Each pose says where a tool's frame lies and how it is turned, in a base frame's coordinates. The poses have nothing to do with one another.
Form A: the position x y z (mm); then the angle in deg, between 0 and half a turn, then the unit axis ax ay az.
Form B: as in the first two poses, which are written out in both.
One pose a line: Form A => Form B
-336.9 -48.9 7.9 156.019 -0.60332 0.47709 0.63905 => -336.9 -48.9 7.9 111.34 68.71 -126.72
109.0 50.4 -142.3 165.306 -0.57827 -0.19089 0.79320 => 109.0 50.4 -142.3 -58.68 58.64 126.49
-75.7 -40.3 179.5 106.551 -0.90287 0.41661 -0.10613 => -75.7 -40.3 179.5 -106.34 16.04 -37.50
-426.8 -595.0 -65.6 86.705 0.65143 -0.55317 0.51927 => -426.8 -595.0 -65.6 50.62 -60.58 21.35
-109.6 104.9 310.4 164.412 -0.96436 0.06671 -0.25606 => -109.6 104.9 310.4 -160.67 -27.83 -12.75
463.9 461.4 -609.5 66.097 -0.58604 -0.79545 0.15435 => 463.9 461.4 -609.5 -55.44 -42.33 34.47
